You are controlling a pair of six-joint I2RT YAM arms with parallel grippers.
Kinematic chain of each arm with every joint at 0, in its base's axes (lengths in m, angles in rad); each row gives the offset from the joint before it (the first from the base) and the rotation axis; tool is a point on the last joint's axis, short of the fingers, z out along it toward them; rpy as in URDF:
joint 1: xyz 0 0 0.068 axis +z
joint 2: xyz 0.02 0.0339 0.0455 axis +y
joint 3: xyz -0.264 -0.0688 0 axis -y
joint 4: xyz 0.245 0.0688 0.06 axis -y
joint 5: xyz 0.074 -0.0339 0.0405 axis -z
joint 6: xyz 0.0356 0 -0.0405 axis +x
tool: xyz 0 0 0 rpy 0 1.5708 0
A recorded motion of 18 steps. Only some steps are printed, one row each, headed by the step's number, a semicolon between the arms.
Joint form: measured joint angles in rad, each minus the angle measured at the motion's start. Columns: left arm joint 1, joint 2, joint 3, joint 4, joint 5, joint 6; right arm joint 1, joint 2, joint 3, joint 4, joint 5, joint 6.
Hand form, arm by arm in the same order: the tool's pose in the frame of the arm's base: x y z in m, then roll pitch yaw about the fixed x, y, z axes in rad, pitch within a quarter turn. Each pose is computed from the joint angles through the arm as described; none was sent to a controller.
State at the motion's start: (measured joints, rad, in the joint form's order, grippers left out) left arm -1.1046 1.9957 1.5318 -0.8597 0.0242 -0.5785; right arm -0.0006 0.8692 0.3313 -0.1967 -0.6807 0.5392
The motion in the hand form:
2: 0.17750 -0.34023 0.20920 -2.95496 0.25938 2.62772; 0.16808 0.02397 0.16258 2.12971 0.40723 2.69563
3: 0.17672 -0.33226 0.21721 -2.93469 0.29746 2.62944; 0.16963 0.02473 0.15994 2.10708 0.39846 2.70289
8: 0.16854 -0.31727 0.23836 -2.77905 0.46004 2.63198; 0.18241 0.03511 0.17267 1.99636 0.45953 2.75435
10: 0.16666 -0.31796 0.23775 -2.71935 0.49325 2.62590; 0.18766 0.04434 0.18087 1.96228 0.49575 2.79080
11: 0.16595 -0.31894 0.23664 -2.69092 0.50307 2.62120; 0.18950 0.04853 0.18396 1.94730 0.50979 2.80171
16: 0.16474 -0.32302 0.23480 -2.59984 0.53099 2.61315; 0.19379 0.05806 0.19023 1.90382 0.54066 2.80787
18: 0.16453 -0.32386 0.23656 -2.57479 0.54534 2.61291; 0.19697 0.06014 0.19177 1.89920 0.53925 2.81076
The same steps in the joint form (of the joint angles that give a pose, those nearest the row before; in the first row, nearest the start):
2: 0.0164 -0.1072 -0.0870 0.0504 -0.0053 0.0256; 0.0004 0.0431 -0.0393 0.0969 -0.0595 0.0267
3: 0.0244 -0.1560 -0.1247 0.0816 -0.0053 0.0381; 0.0008 0.0645 -0.0481 0.1343 -0.0862 0.0359
8: 0.0298 -0.3044 -0.2609 0.2823 0.0530 0.0763; 0.0466 0.1168 -0.0210 0.2789 -0.1671 0.0656
10: 0.0282 -0.3208 -0.2960 0.3563 0.0935 0.0874; 0.0923 0.1354 0.0019 0.3280 -0.1789 0.0759
11: 0.0275 -0.3235 -0.3094 0.3880 0.1167 0.0920; 0.1129 0.1427 0.0088 0.3540 -0.1797 0.0854
16: 0.0263 -0.3258 -0.3387 0.4791 0.1904 0.0992; 0.1587 0.1633 0.0168 0.4406 -0.1728 0.1244
18: 0.0263 -0.3300 -0.3433 0.5024 0.2072 0.1019; 0.1663 0.1812 0.0286 0.4528 -0.1724 0.1316

